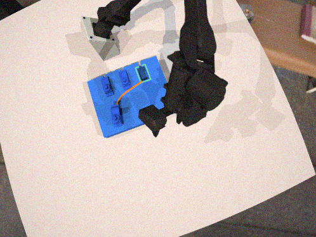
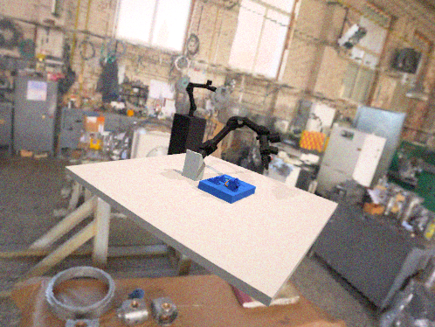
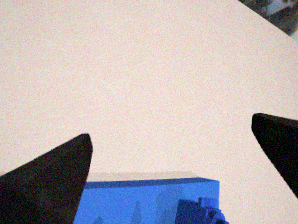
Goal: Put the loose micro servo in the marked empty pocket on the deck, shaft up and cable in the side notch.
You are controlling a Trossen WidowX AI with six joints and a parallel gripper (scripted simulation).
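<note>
My gripper tip is now 130 mm past the blue deck, 90 mm to the left of it and 190 mm above it.
</note>
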